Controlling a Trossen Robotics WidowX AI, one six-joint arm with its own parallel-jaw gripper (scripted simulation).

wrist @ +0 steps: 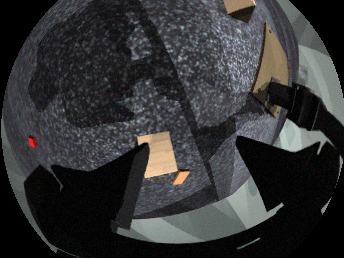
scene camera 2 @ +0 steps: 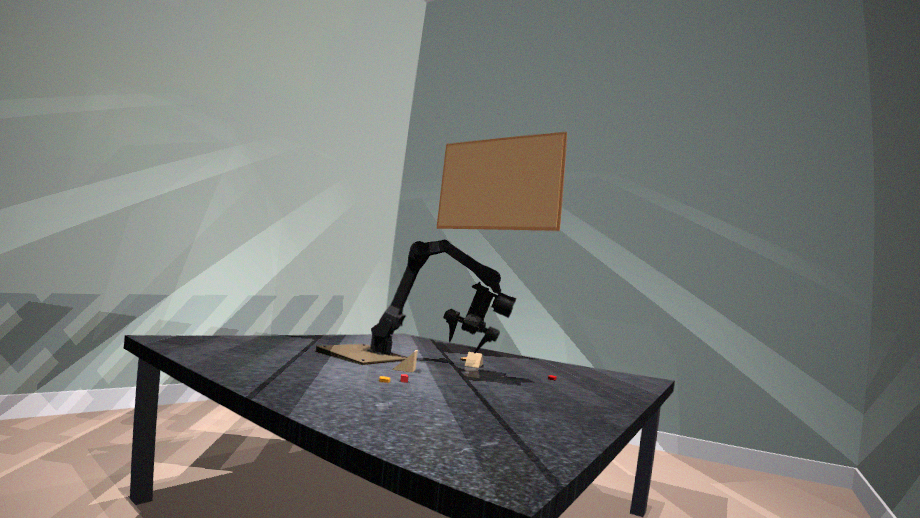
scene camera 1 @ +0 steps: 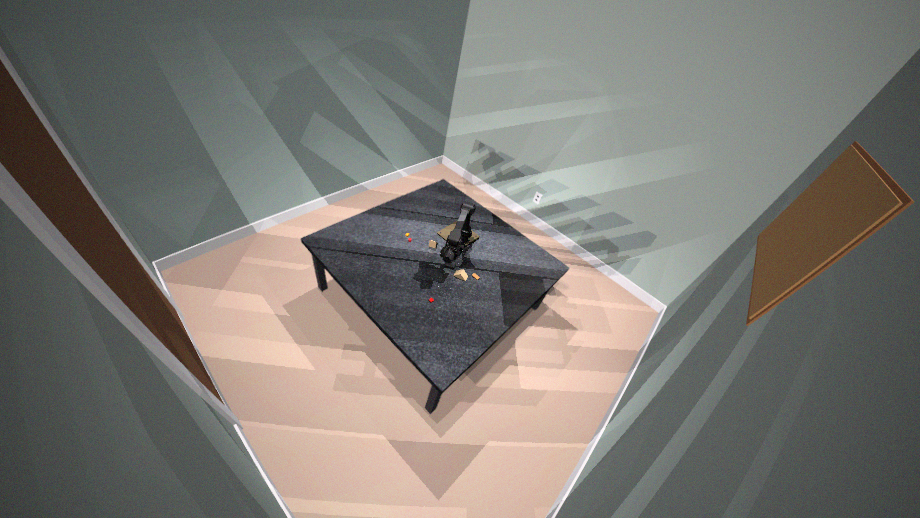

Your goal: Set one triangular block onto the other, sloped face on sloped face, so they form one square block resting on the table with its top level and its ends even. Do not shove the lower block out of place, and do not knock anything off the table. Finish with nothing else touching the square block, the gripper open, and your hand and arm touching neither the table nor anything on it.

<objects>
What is my gripper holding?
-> Nothing.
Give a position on a tan triangular block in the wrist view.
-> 160, 161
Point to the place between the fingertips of my gripper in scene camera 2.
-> At 462, 347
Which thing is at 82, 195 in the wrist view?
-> My gripper.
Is my gripper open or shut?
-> Open.
</objects>
